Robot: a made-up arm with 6 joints. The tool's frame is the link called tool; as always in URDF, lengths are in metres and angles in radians.
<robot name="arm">
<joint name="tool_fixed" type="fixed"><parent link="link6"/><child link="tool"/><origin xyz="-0.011 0.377 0.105" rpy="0 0 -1.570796"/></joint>
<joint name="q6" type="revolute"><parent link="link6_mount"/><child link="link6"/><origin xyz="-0.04 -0.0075 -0.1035" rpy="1.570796 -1.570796 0"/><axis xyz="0 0 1"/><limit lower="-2.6" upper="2.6" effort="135" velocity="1.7"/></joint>
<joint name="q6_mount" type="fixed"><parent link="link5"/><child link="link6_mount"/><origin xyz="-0.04 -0.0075 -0.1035" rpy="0 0 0"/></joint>
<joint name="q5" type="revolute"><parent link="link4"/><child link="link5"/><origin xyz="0.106 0.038 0.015" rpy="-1.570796 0 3.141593"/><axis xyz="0 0 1"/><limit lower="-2.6" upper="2.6" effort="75" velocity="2.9"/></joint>
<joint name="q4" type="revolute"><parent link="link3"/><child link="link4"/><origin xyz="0.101 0.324 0.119" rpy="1.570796 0 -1.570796"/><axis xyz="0 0 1"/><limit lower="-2.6" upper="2.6" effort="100" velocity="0.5"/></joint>
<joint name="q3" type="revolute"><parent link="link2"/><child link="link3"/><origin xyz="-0.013 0.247 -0.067" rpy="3.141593 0 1.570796"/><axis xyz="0 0 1"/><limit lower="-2.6" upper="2.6" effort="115" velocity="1.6"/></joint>
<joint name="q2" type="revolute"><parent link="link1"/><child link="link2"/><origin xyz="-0.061 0.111 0.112" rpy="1.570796 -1.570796 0"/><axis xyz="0 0 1"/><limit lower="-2.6" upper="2.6" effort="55" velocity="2.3"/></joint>
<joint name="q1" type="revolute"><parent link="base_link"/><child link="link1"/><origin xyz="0 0 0.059" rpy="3.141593 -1.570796 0"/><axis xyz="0 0 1"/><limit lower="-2.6" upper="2.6" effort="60" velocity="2.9"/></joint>
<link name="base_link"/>
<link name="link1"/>
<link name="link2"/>
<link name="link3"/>
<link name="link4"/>
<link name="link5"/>
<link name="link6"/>
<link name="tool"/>
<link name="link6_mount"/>
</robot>
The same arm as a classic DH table. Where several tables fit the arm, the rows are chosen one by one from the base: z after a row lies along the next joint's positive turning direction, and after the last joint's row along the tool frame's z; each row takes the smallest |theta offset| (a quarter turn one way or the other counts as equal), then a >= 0, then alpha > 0; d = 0 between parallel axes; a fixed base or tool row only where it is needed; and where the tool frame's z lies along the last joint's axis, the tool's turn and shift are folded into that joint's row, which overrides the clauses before.
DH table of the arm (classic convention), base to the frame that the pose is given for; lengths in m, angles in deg. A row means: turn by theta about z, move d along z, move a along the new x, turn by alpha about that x. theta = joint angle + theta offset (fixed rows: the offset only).
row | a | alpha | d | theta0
base (fixed) | 0.0000 | 90.00 | 0.0590 | 90.00
q1 | 0.0610 | -90.00 | 0.1120 | -90.00
q2 | 0.2473 | 180.00 | 0.0000 | 3.01
q3 | -0.3240 | 90.00 | 0.2970 | -86.99
q4 | 0.1060 | 90.00 | -0.0860 | 0.00
q5 | 0.0800 | -90.00 | -0.2450 | 0.00
q6 | 0.3772 | 0.00 | 0.0000 | 1.67
tool (fixed) | 0.0000 | 0.00 | 0.1200 | 178.33
Joint limits (deg, base to tool): -148.97..148.97 -148.97..148.97 -148.97..148.97 -148.97..148.97 -148.97..148.97 -148.97..148.97

